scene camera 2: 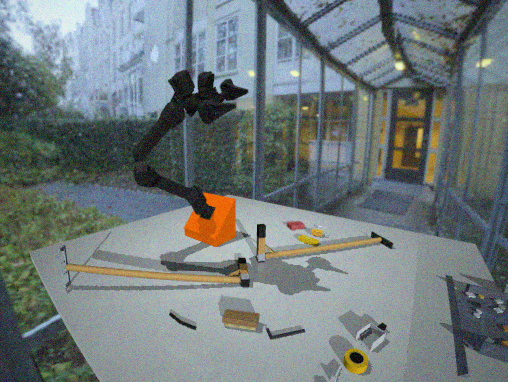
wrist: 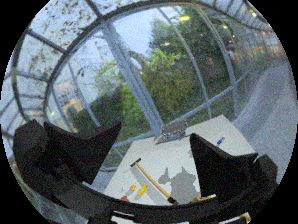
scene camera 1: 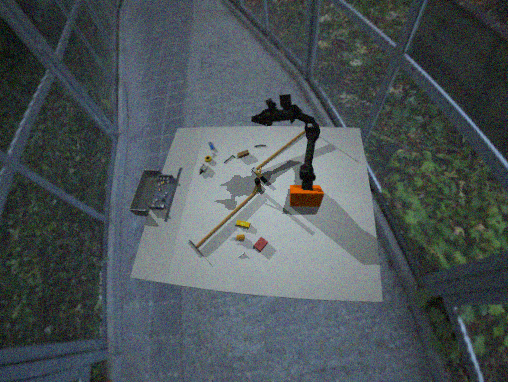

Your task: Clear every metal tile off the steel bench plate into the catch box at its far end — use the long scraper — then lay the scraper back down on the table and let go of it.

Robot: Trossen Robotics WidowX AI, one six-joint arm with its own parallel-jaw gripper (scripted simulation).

Observation:
The gripper is open, with nothing in its grasp. Also in view: a long scraper.
The gripper shows as well in the wrist view.

